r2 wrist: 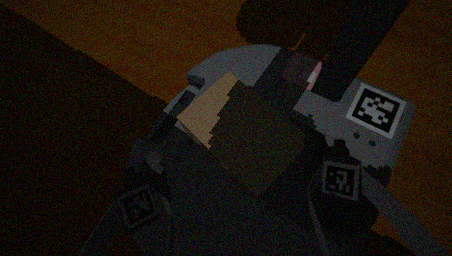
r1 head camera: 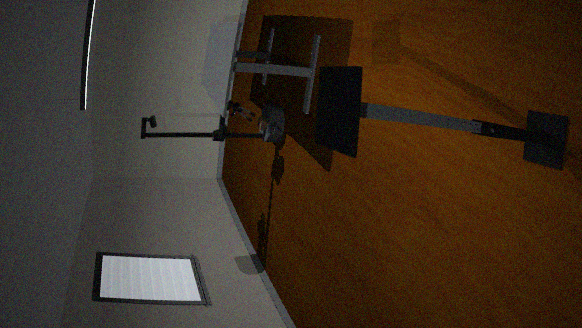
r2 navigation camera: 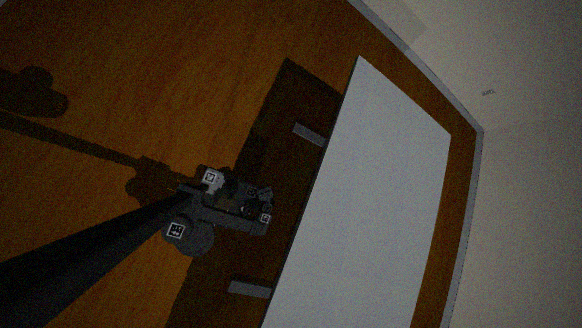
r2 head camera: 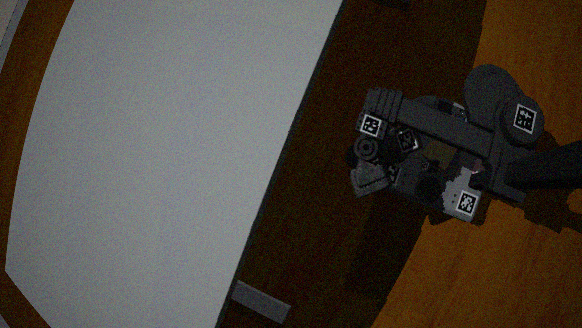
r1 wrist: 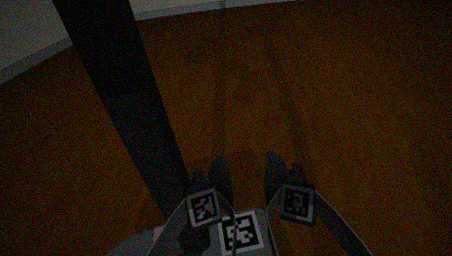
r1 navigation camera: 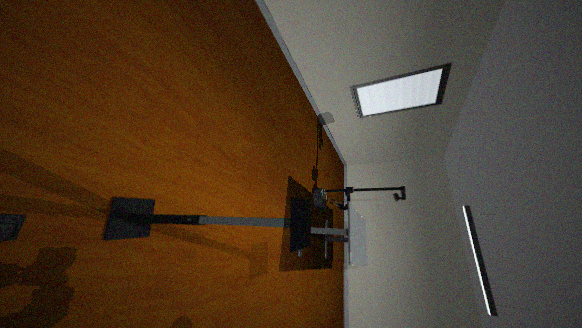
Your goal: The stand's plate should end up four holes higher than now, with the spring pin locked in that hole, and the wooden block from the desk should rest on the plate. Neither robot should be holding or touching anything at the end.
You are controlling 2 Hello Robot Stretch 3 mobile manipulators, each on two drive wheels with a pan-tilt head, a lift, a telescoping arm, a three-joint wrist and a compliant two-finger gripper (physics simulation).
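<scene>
The stand shows sideways in the r1 head and navigation views: dark base (r1 head camera: 546,140) (r1 navigation camera: 129,218), dark sleeve with a small pin-like spot, grey column (r1 head camera: 425,117) (r1 navigation camera: 245,221) and black plate (r1 head camera: 340,110) (r1 navigation camera: 301,225). The pin's state and the holes are too small to tell. The wooden block (r2 wrist: 260,140) (r2 head camera: 440,151) rests on r2's own base, partly in shadow, beyond the fingers. r2's gripper (r2 wrist: 240,162) is wide open above the base, its fingers apart from the block. r1's gripper (r1 wrist: 247,170) is open and empty, above its own base, away from the stand.
The desk's pale top (r2 head camera: 165,150) (r2 navigation camera: 375,200) is beside r2's arm. r2 (r1 head camera: 272,122) (r1 navigation camera: 320,197) stands near the desk, behind the stand's plate in r1's views. r1's dark mast (r1 wrist: 120,110) rises beside its gripper. Walls lie behind.
</scene>
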